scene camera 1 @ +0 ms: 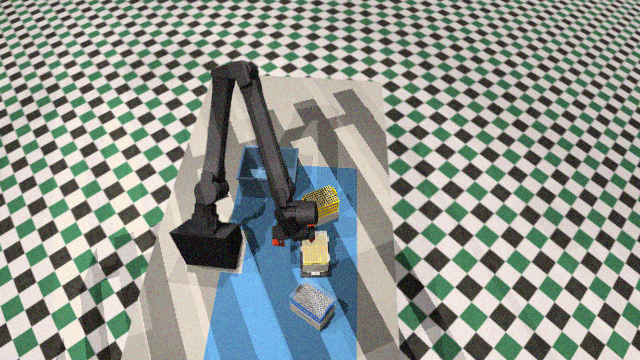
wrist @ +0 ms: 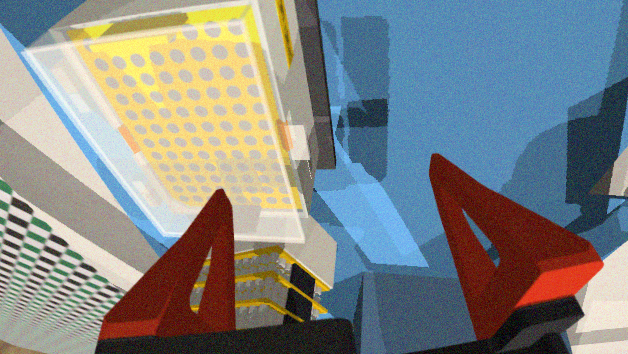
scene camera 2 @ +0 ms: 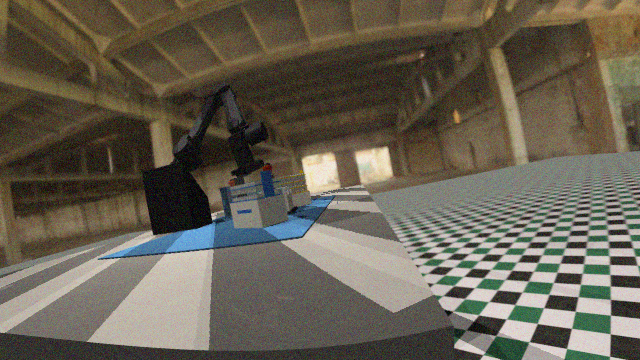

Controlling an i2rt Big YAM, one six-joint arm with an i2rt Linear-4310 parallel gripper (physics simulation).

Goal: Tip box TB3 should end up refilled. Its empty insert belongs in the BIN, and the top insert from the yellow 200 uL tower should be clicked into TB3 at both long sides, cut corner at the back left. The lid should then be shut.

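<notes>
Tip box TB3 (scene camera 1: 315, 268) (wrist: 304, 90) stands on a dark plate (wrist: 322, 90) in the middle of the blue mat. A yellow insert (scene camera 1: 315, 250) (wrist: 200, 110) lies in it, seen through the clear lid (wrist: 235, 234). Whether the lid is fully latched and both long sides are clicked in, I cannot tell. The yellow tower (scene camera 1: 321, 202) (wrist: 257, 287) stands behind TB3. My gripper (scene camera 1: 294, 237) (wrist: 327, 180) is open and empty, above TB3's rear left part; one finger overlaps the lid in the wrist view. The blue bin (scene camera 1: 239, 162) at the back left has a pale patch (scene camera 1: 259, 173) inside, unclear.
A blue-banded tip box (scene camera 1: 312, 305) (scene camera 2: 260, 211) stands turned at an angle in front of TB3. The arm's black base (scene camera 1: 210, 245) (scene camera 2: 175, 202) is at the left. The blue mat (scene camera 1: 270, 320) (scene camera 2: 185, 242) lies on the striped table, crossed by strong shadows.
</notes>
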